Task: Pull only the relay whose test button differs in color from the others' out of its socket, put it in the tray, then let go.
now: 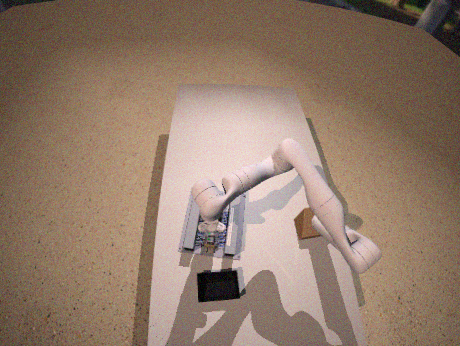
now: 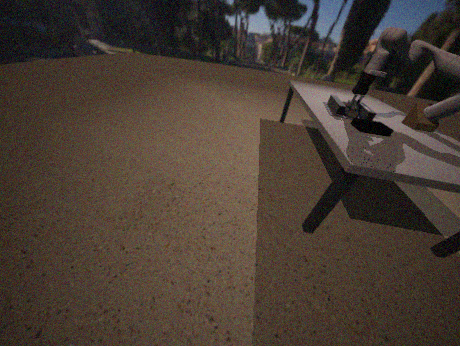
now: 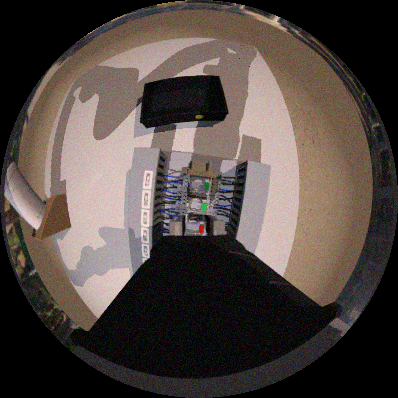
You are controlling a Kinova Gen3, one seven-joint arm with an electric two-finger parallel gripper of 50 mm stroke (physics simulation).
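Frame: origin at the arm's base, x left, y back, z up, level; metres.
Seen in the pictures: gripper, fingertip midpoint: [image 2: 353, 104] [image 3: 194, 222]; arm's base at its link origin: [image 2: 429, 114] [image 3: 40, 216].
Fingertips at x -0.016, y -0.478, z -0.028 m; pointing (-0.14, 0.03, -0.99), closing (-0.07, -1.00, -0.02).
Observation:
Offsets run from my fingertips to a thing's top centre. "spot": to the spot under its first point.
The relay with a red test button {dx -0.003, dy +0.000, dz +0.020 m} [image 3: 195, 226] is between the two grey fingers of my gripper [image 3: 194, 222] [image 1: 211, 232] [image 2: 355, 102], which is shut on it. It looks upright and raised above the relay row; its underside and the socket below are hidden. Two relays with green test buttons, one nearer the tray {spot: dx +0.048, dy -0.009, dz +0.004 m} [image 3: 199, 187] and one next to the held relay {dx +0.024, dy -0.005, dz +0.006 m} [image 3: 196, 205], sit in the row. The black tray {dx +0.237, dy +0.011, dz -0.028 m} [image 1: 218, 286] [image 2: 371, 127] [image 3: 182, 101] stands on the table, apart from the panel's end. Other relays are hidden behind the gripper body.
Grey wiring ducts, one with labels {spot: dx +0.036, dy +0.075, dz +0.000 m} [image 3: 142, 200] and one opposite {dx -0.065, dy -0.075, dz -0.001 m} [image 3: 254, 200], flank the relay row, with blue and black wires beside the sockets. A tan end piece {spot: dx +0.079, dy -0.018, dz -0.060 m} [image 3: 201, 169] closes the row. A brown block [image 1: 307, 224] [image 2: 420, 118] [image 3: 56, 215] stands by the arm's base.

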